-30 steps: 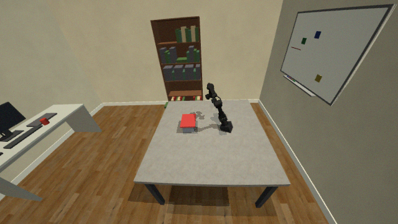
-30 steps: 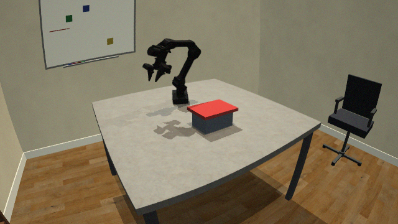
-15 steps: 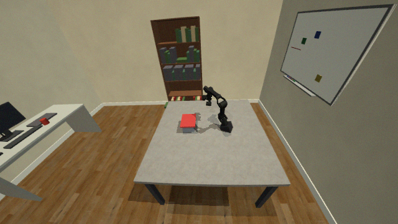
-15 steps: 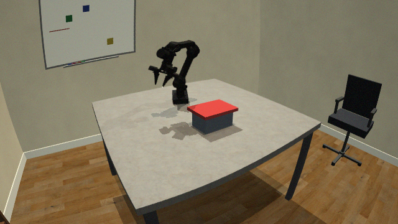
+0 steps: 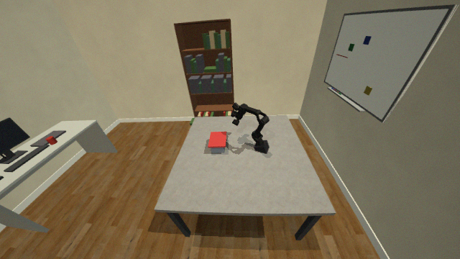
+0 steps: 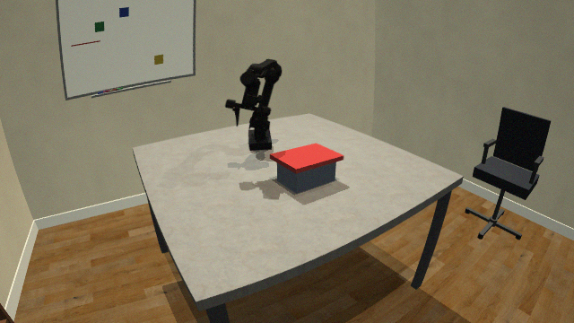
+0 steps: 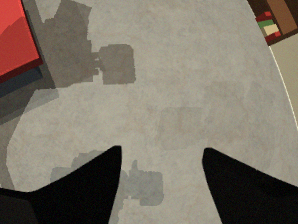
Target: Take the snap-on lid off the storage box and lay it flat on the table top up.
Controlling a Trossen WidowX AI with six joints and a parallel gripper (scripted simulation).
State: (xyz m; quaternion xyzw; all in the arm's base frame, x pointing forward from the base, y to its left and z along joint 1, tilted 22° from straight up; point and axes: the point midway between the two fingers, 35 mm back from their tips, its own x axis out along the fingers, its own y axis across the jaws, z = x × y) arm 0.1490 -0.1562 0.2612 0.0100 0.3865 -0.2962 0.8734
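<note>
Right now the red lid is 21 cm ahead of my hand, 15 cm to the left of it and 12 cm below it. Round my hand: grey storage box 21 cm ahead, 15 cm to the left, 17 cm below.
</note>
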